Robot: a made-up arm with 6 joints.
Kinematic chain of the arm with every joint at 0, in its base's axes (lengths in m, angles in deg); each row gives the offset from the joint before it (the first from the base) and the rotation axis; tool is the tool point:
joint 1: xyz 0 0 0.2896 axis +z
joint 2: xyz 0 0 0 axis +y
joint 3: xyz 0 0 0.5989 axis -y
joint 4: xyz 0 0 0 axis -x
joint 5: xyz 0.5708 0 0 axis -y
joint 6: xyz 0 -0.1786 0 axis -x
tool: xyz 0 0 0
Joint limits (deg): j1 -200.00..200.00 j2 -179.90..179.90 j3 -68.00..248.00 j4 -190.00..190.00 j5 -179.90..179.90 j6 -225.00..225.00
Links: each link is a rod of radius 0.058 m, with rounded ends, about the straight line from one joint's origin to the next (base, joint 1, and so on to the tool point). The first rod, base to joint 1, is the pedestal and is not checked.
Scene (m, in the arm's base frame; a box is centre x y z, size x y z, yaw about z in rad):
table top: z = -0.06
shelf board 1: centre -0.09 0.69 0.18 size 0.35 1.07 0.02 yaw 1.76
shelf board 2: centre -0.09 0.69 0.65 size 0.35 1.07 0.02 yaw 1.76
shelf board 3: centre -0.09 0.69 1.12 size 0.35 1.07 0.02 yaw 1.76
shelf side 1: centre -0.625 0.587 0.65 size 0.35 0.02 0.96 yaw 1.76
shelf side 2: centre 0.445 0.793 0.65 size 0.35 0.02 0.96 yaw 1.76
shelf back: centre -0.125 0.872 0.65 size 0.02 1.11 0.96 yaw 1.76
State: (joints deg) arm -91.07 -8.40 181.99 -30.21 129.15 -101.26
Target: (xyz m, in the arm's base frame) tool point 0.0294 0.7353 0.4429
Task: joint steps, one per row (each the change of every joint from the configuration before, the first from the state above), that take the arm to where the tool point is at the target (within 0.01 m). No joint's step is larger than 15 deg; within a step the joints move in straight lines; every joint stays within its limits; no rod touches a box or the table.
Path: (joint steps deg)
1: -4.15 11.32 9.34 0.95 0.00 0.00
2: -4.16 11.33 9.35 0.94 0.00 0.00
3: -4.15 11.32 9.34 0.95 0.00 0.00
4: -11.50 -13.55 13.00 2.57 0.00 0.00
5: -11.51 -13.55 12.99 2.57 0.00 0.00
6: 7.26 -8.82 -11.74 -1.62 0.00 0.00
7: 7.26 -8.82 -11.75 -1.62 0.00 0.00
8: 7.25 -8.82 -11.75 -1.62 0.00 0.00

